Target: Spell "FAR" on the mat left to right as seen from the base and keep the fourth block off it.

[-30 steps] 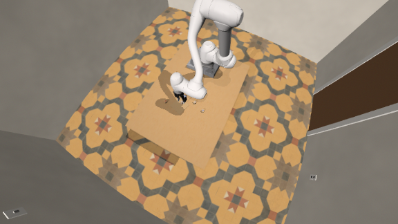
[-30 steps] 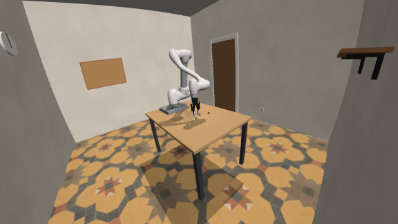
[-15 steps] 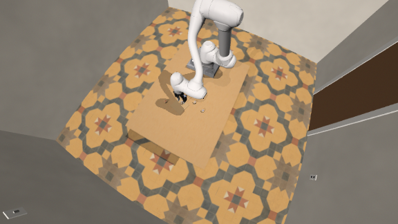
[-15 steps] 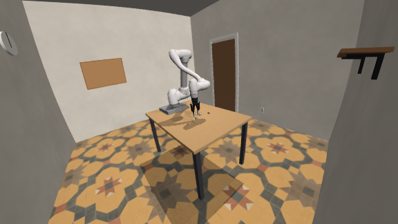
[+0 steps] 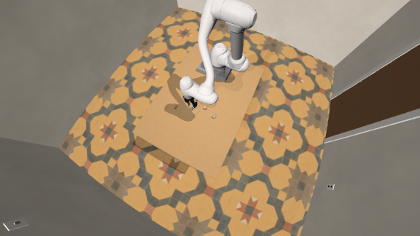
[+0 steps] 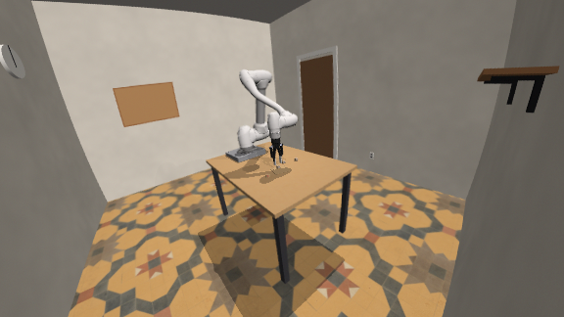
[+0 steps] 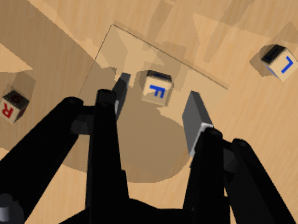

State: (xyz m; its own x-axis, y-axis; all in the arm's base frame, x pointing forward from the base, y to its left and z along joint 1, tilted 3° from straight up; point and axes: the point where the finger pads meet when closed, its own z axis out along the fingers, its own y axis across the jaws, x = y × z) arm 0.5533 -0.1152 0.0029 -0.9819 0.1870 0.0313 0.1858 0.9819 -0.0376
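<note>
My gripper is now 7 cm above the tan mat, 3 cm short of it and 2 cm to the left of it. The rest, counted from my hand: R block (17 cm to the right, 6 cm below, 4 cm ahead).
</note>
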